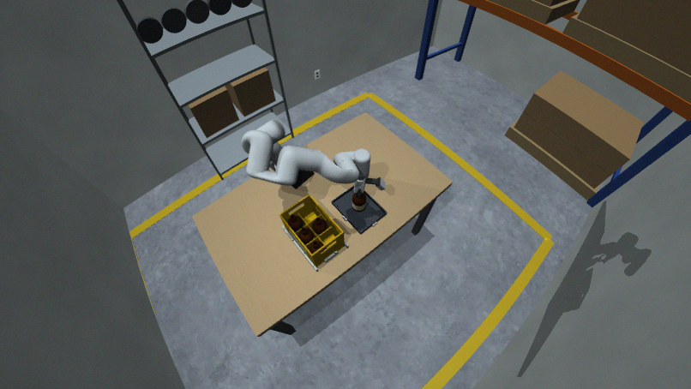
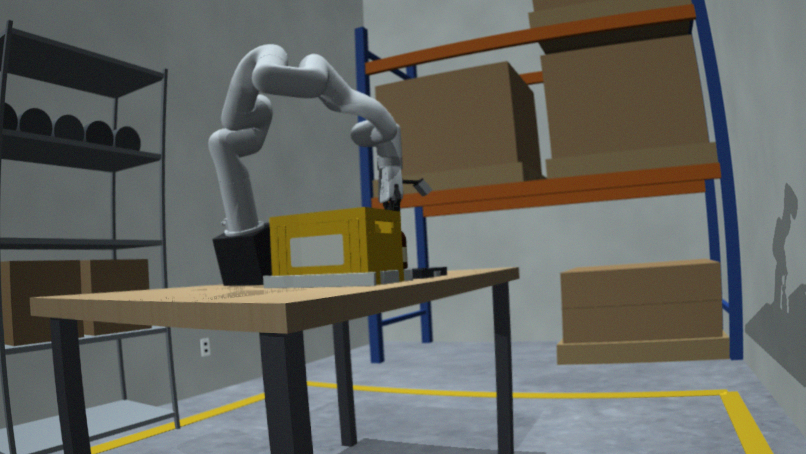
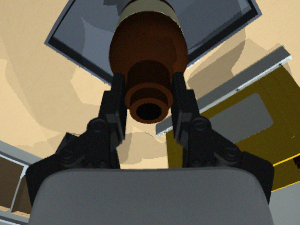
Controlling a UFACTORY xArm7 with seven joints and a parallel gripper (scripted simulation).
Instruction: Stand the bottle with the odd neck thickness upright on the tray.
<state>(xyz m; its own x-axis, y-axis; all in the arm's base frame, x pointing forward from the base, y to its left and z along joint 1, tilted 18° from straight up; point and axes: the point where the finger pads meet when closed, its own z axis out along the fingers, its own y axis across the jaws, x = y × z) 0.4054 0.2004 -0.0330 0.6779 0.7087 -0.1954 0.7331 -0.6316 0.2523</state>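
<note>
The bottle is 7 cm below my hand. From my hand the other things lie so: tray: 16 cm below; crate: 29 cm to the right, 9 cm below.
</note>
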